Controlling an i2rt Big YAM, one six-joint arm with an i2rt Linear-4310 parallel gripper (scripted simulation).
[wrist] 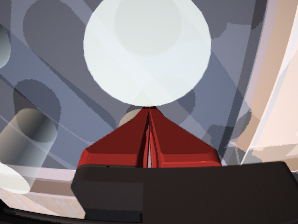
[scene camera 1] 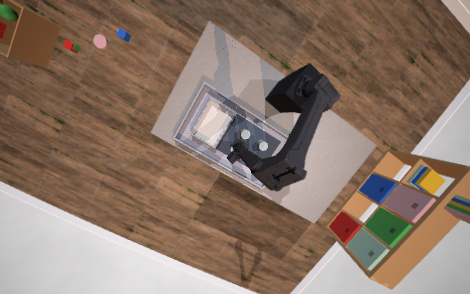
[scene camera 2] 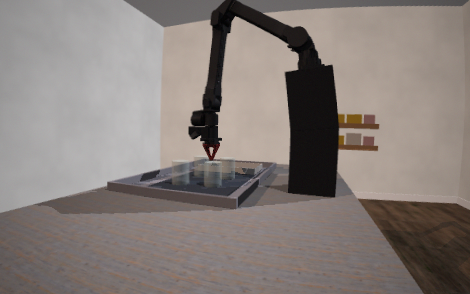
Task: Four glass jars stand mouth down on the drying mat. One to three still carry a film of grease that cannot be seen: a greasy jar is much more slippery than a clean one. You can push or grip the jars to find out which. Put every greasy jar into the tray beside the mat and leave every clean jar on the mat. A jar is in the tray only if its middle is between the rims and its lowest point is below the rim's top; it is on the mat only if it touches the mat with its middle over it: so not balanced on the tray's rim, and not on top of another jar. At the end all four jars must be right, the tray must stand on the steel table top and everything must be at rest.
One and the same spot on a drying mat: [scene camera 1: 238, 123] is [scene camera 2: 240, 175].
